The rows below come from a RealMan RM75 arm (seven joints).
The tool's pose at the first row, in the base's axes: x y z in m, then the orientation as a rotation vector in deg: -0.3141, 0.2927, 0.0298, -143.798, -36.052, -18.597
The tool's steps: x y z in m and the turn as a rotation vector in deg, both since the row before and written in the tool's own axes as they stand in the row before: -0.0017, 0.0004, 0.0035, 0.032, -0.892, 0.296; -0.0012, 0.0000, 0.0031, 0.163, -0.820, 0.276; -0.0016, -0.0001, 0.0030, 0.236, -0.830, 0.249; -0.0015, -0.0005, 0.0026, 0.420, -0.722, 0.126; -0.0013, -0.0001, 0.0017, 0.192, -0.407, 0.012
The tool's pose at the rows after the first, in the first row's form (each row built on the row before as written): -0.3150, 0.2937, 0.0261, -144.112, -36.026, -17.373; -0.3158, 0.2949, 0.0231, -144.267, -35.995, -16.193; -0.3170, 0.2960, 0.0201, -144.341, -36.000, -14.982; -0.3184, 0.2972, 0.0177, -144.171, -36.114, -13.881; -0.3195, 0.2977, 0.0159, -144.100, -36.254, -13.299
